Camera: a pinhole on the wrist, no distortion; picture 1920 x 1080 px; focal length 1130.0 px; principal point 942.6 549.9 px. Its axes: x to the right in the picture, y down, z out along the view. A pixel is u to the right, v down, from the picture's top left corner.
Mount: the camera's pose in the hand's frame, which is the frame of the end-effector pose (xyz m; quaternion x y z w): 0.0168 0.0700 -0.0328 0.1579 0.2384 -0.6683 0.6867
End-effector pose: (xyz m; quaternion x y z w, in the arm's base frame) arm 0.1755 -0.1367 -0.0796 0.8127 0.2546 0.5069 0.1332
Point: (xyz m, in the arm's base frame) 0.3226 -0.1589 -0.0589
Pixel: 244 746
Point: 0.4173 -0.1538 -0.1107
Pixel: 246 597
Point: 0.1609 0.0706 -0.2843
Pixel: 1860 166
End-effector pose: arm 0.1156 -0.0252 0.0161 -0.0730 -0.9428 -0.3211 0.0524
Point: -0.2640 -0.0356 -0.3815
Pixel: 1205 1047
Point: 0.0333 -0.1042 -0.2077
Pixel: 1513 513
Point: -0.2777 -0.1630 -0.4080
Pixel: 1462 1024
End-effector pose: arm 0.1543 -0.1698 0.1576 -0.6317 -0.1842 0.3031 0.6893
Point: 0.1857 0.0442 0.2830
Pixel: 1185 946
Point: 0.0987 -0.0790 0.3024
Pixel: 1348 334
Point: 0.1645 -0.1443 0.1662
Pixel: 1517 508
